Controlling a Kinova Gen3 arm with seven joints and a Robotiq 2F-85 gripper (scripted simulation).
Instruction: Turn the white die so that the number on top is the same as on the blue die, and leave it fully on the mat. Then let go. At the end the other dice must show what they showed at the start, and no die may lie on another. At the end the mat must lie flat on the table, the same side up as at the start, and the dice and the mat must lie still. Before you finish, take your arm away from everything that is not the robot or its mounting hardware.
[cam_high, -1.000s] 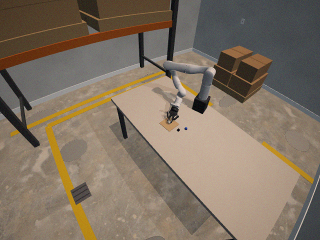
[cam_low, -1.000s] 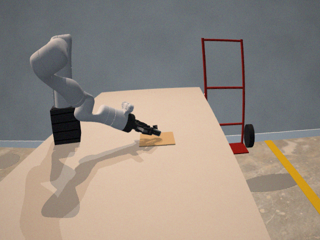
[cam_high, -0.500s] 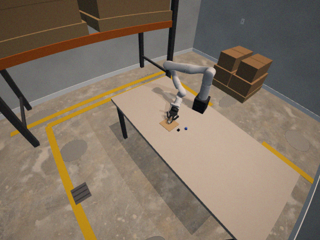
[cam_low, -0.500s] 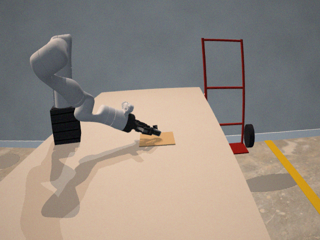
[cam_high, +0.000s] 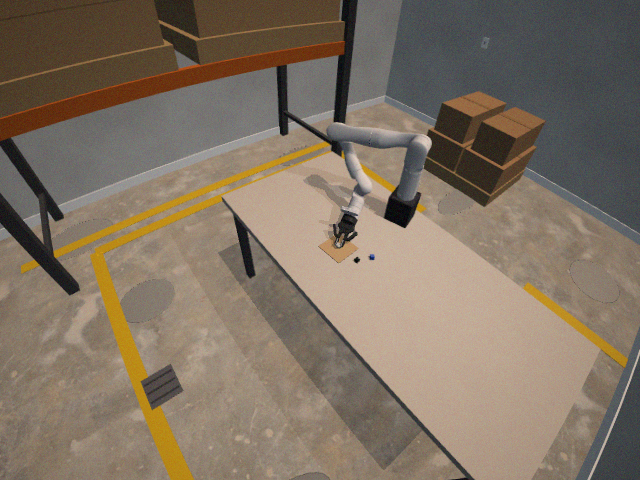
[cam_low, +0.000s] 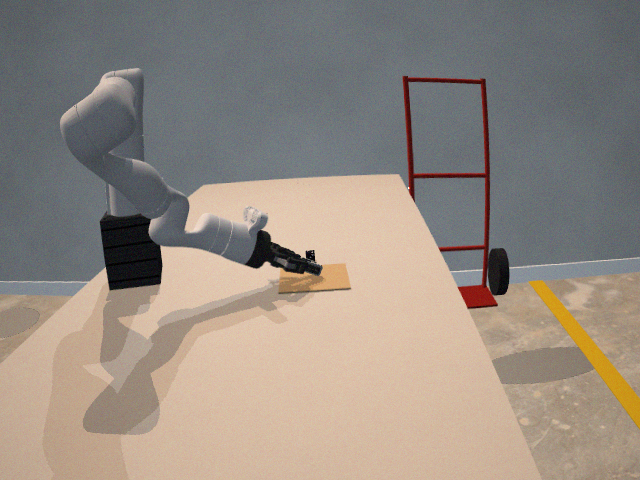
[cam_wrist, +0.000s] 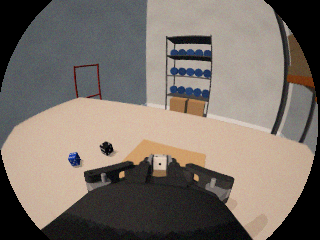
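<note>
Now: the white die 10 mm ahead of my hand, 10 mm to the left of it and 10 mm below it. The rest, counted from my hand: tan mat (30 mm below); blue die (90 mm behind, 140 mm to the left, 20 mm below); black die (20 mm behind, 120 mm to the left, 20 mm below).
</note>
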